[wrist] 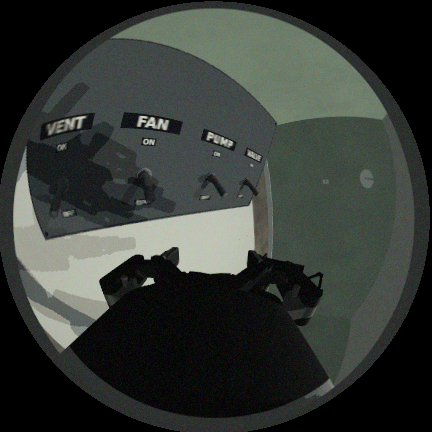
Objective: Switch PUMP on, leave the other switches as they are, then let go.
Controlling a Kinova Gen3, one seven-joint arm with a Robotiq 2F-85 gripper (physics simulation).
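Frame: origin at the arm's base, x ahead, y left, z up, level; millimetres.
Seen in the pictures: gripper, fingertip midpoint: [212,256].
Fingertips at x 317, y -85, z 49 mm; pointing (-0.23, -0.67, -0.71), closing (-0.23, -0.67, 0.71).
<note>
A point is followed by its place in that frame.
A dark grey panel [190,90] {x 544, y -115, z 44 mm} stands in the upper left, with switches labelled VENT, FAN, PUMP and VALVE from left to right. The PUMP switch [217,184] {x 395, y -164, z 5 mm} is right of the middle of the panel, below its label [218,140] {x 472, y -180, z 15 mm}; its lever points down, away from the ON mark. The FAN switch [146,186] {x 416, y -47, z 9 mm} and the VALVE switch [249,187] {x 371, y -280, z -3 mm} also have their levers down. The VENT switch [57,197] {x 441, y 63, z 6 mm} lies in shadow, its lever seemingly down. My gripper [212,256] {x 317, y -85, z 49 mm} is open and empty, below the panel's lower edge in the view, apart from all the levers.
A pale surface [200,235] {x 270, y -180, z -113 mm} lies below the panel. A brown edge strip [261,225] runs down beside it on the right. A dark green wall [320,230] with a round pale disc [366,178] is further right. Shadows of the arm fall over the VENT and FAN area.
</note>
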